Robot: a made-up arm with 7 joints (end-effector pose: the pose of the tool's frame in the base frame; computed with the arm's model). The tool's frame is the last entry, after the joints.
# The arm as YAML. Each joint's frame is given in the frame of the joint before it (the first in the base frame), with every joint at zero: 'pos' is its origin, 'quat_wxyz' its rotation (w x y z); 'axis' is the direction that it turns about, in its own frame. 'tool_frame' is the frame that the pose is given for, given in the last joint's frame.
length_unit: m
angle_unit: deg
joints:
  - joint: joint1
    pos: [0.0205, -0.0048, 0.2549]
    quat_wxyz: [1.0, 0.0, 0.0, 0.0]
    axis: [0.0, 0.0, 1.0]
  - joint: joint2
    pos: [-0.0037, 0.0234, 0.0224]
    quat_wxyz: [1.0, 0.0, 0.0, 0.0]
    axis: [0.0, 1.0, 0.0]
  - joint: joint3
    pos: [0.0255, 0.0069, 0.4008]
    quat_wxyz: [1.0, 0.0, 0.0, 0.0]
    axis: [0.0, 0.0, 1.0]
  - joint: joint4
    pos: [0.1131, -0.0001, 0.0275]
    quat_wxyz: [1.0, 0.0, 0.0, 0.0]
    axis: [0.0, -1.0, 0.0]
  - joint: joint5
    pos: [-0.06, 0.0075, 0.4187]
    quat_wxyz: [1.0, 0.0, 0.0, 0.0]
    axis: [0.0, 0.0, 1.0]
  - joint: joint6
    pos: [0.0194, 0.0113, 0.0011]
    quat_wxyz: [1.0, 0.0, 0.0, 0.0]
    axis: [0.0, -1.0, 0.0]
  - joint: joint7
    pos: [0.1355, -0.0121, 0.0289]
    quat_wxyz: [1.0, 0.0, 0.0, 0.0]
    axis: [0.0, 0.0, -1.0]
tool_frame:
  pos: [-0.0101, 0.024, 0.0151]
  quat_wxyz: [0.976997, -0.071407, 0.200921, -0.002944]
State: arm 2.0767 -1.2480 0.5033 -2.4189 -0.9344 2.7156 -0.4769
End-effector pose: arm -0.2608 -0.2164 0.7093 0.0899 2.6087 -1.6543
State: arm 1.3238 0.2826 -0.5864 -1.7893 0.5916 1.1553 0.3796
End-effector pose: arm 0.4794 0.5813 0.4449 -0.2548 1.3383 0.3285
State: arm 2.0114 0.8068 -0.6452 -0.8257 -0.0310 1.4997 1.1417
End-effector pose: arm -0.1551 0.9337 0.5702 -0.3391 -0.0917 0.2994
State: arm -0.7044 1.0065 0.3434 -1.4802 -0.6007 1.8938 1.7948
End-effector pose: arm 0.8530 -0.3172 0.0657 -0.2630 0.7062 -1.9271
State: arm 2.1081 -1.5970 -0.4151 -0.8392 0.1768 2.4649 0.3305
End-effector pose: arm 0.5571 -0.7148 0.6008 2.6427 -0.6856 0.1057
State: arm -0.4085 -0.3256 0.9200 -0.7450 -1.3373 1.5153 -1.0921
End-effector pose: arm 0.1468 0.3608 1.1782 -1.8203 -0.2107 0.1971
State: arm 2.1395 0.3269 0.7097 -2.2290 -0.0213 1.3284 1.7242
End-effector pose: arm -0.6036 0.1665 0.2239 -1.3383 -0.4088 0.8057
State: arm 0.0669 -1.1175 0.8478 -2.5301 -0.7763 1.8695 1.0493
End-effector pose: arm 0.0939 0.4567 0.5687 -0.9351 -0.8355 -0.4496
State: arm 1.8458 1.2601 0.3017 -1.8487 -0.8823 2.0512 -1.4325
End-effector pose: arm -0.3909 0.4605 -0.1742 0.7523 -0.4383 -1.6845
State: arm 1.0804 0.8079 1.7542 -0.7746 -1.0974 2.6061 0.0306
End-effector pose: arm -0.0771 0.5850 0.9497 1.1919 -0.8210 1.6446
